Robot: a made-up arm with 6 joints. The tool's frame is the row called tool. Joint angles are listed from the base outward. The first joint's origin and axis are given. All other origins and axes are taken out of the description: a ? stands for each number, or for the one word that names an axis. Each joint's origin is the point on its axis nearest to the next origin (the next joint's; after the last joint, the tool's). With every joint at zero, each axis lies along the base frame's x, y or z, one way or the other. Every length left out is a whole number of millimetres.
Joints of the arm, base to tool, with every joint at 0 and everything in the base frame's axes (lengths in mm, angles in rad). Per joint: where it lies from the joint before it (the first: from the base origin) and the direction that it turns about. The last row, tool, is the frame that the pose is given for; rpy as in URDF.
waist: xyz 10 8 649 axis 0 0 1
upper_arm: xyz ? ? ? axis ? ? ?
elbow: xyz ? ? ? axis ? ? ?
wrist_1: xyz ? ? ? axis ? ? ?
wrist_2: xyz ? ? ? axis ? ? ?
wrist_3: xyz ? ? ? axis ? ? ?
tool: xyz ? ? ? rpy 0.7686 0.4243 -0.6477
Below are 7 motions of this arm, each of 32 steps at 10 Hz.
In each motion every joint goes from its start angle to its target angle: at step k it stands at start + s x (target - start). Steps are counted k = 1, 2, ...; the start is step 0. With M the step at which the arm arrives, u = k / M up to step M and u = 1 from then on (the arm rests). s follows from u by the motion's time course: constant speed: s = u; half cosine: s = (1 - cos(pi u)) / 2; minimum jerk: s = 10 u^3 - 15 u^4 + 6 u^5.
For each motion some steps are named. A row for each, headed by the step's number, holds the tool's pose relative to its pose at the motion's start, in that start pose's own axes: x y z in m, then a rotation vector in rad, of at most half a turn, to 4 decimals.
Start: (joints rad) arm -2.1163 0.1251 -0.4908 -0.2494 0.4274 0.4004
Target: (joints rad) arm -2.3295 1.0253 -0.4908 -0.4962 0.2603 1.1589
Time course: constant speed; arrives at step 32
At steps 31, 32:
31: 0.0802 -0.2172 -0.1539 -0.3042 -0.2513 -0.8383
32: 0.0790 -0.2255 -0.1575 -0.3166 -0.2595 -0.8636

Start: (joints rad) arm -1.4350 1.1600 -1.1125 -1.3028 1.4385 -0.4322
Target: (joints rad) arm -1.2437 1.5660 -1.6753 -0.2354 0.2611 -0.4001
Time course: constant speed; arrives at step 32
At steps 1, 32:
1: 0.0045 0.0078 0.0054 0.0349 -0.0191 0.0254
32: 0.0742 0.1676 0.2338 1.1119 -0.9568 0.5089

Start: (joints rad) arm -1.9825 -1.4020 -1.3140 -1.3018 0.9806 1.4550
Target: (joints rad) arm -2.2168 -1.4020 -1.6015 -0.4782 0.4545 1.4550
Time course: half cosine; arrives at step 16
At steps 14, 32:
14: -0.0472 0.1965 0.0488 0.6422 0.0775 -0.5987
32: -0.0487 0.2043 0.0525 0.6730 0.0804 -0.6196

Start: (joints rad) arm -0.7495 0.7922 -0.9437 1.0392 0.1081 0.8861
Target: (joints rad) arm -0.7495 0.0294 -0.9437 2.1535 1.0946 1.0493
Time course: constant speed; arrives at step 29
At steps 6, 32:
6: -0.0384 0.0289 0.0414 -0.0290 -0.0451 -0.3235
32: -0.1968 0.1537 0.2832 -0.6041 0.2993 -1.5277

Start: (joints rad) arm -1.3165 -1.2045 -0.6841 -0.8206 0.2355 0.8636
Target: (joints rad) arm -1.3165 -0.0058 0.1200 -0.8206 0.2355 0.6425
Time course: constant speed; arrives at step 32
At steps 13, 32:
13: -0.0938 -0.2170 -0.0662 -0.5406 0.4570 -0.4399
32: -0.2803 -0.3080 0.0664 -1.2148 1.1739 -1.1578

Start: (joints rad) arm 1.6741 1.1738 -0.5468 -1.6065 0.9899 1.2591
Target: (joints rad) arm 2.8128 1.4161 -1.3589 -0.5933 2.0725 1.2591
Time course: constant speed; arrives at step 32
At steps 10, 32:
10: 0.0365 0.0754 0.0231 -0.3293 -0.4106 -0.0927
32: -0.1146 0.2555 0.0074 -0.6966 -1.0632 -0.3653

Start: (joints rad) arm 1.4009 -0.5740 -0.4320 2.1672 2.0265 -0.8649
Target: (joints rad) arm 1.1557 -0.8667 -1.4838 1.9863 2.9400 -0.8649
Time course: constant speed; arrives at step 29
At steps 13, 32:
13: -0.0836 -0.0657 -0.1992 -0.4024 0.6968 -0.2784
32: -0.2639 -0.2354 -0.2726 -1.1331 1.1965 -0.8072

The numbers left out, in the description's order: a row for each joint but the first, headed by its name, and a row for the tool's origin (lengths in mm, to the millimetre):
upper_arm: xyz -27 17 0, axis 0 1 0
elbow: xyz 52 0 373, axis 0 1 0
wrist_1: xyz 89 0 -273, axis 0 0 -1
wrist_2: xyz -18 30 0, axis 0 1 0
wrist_3: xyz 87 0 -90, axis 0 0 -1
tool: xyz -1 0 0

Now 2 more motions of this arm.
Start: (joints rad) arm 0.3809 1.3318 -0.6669 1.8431 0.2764 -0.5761
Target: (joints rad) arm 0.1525 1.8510 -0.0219 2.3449 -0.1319 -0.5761
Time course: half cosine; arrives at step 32
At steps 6, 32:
6: 0.0255 -0.0211 0.0152 -0.0363 -0.1128 -0.0357
32: 0.0904 -0.1511 0.2727 -0.7133 -1.2764 -0.1461

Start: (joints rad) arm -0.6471 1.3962 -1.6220 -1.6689 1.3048 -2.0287
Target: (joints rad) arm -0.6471 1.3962 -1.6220 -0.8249 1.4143 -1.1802
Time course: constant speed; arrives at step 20
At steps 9, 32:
9: 0.0219 0.0206 0.0125 0.3603 -0.4792 -0.0248
32: 0.0368 0.0500 0.0393 0.9328 -0.9113 -0.0194

